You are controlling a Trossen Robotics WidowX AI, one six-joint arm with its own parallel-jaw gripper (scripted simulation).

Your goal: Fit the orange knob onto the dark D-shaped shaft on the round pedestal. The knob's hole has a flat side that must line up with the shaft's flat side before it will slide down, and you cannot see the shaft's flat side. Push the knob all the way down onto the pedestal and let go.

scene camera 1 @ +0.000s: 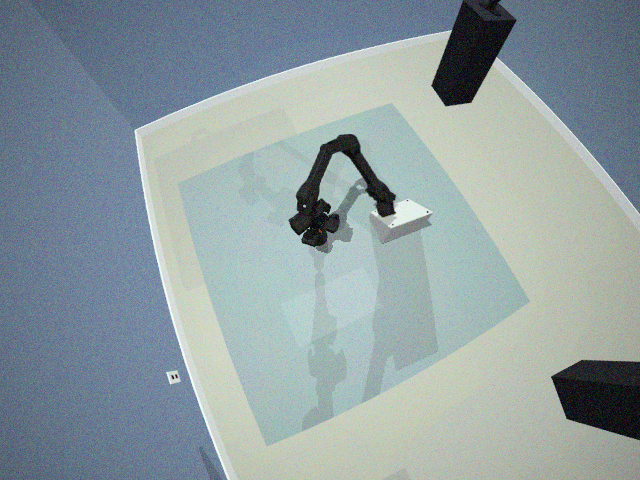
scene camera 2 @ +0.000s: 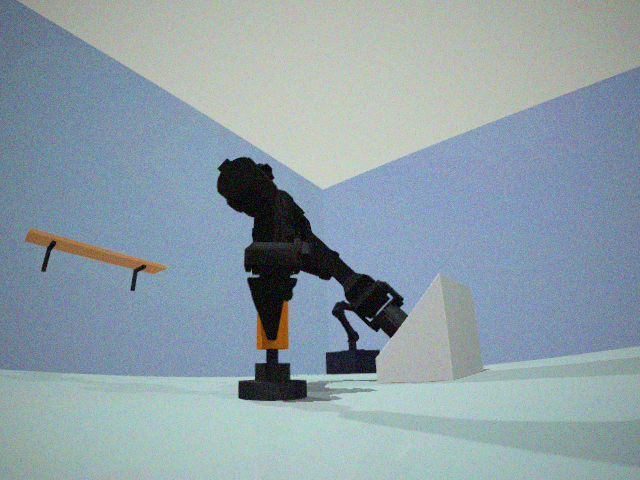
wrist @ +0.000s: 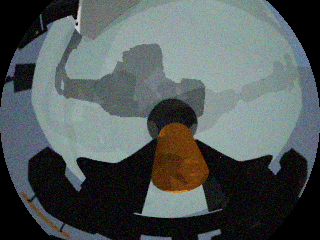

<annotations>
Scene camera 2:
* gripper
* orange knob: held by the gripper
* round pedestal
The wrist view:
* gripper
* orange knob
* round pedestal
</annotations>
